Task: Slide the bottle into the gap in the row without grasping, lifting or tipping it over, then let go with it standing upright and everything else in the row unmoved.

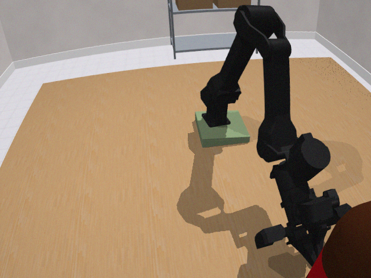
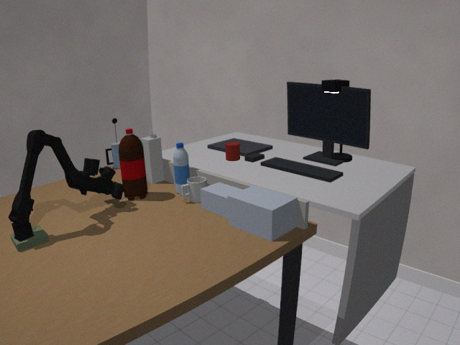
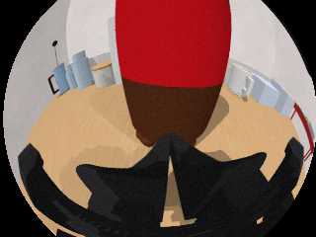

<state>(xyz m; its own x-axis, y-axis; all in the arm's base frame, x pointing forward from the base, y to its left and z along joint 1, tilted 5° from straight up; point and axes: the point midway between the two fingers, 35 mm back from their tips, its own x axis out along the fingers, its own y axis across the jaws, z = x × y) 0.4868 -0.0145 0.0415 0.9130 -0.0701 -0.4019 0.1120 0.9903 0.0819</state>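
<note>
Now: hand 9 cm below the cola bottle, 8 cm short of it and 1 cm to the left of it. The rest, counted from my hand: water bottle 24 cm ahead, 16 cm to the right, 5 cm above; then jar 33 cm ahead, 26 cm to the left; then grey box 63 cm to the right, 11 cm ahead.
</note>
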